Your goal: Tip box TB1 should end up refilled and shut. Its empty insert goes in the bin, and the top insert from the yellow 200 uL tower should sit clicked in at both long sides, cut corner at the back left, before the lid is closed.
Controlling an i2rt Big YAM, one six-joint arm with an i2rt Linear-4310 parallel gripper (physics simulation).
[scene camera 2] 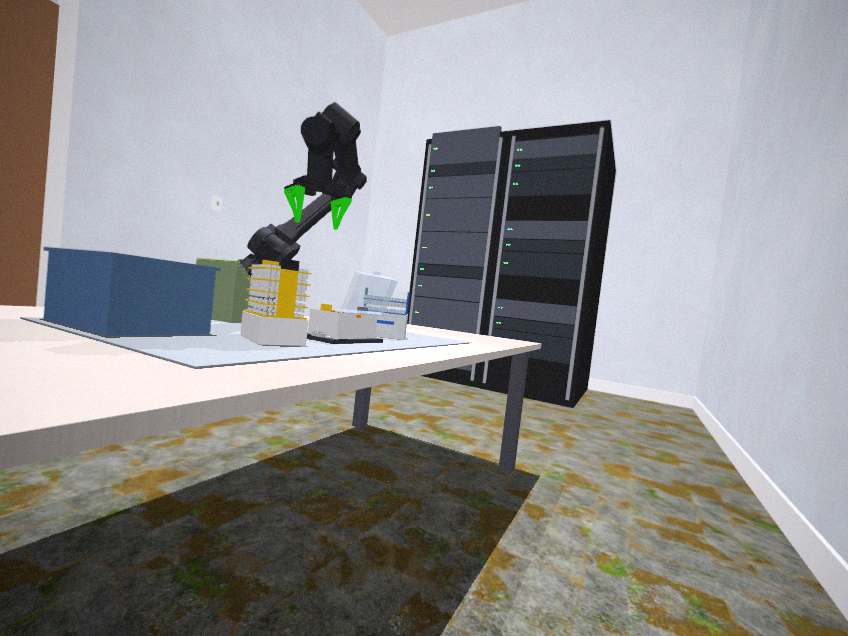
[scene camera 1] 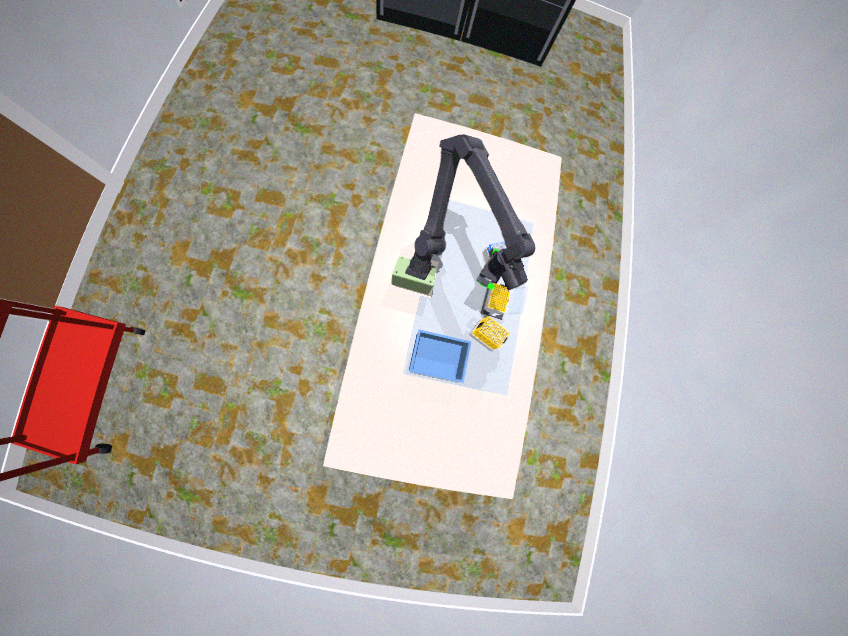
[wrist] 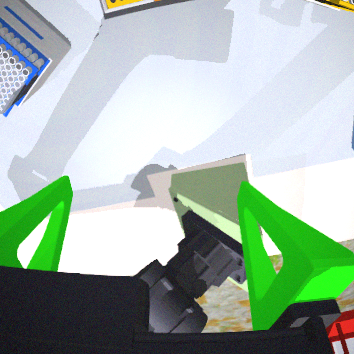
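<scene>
A low white box with a yellow insert (scene camera 1: 497, 299) (scene camera 2: 342, 324), on a dark base, looks like TB1; its label does not show. Its edge shows at the top of the wrist view. The yellow tower (scene camera 1: 490, 333) (scene camera 2: 277, 290) stands beside it on a white base, with several stacked inserts. The blue bin (scene camera 1: 463, 359) (scene camera 2: 160, 294) stands on the other side of the tower. My gripper (scene camera 1: 492, 268) (scene camera 2: 317, 224) (wrist: 154, 186) is open and empty, pointing down high above the mat, near the yellow-insert box in the first scene view. The cut corner cannot be made out.
A box with blue inserts (scene camera 2: 390, 325) (wrist: 15, 75) stands beyond the yellow-insert box. A clear upright lid (scene camera 2: 369, 290) shows near them. The arm's green base block (scene camera 1: 412, 280) (scene camera 2: 222, 290) (wrist: 215, 192) stands at the table's edge. A red cart (scene camera 1: 68, 383) is on the floor.
</scene>
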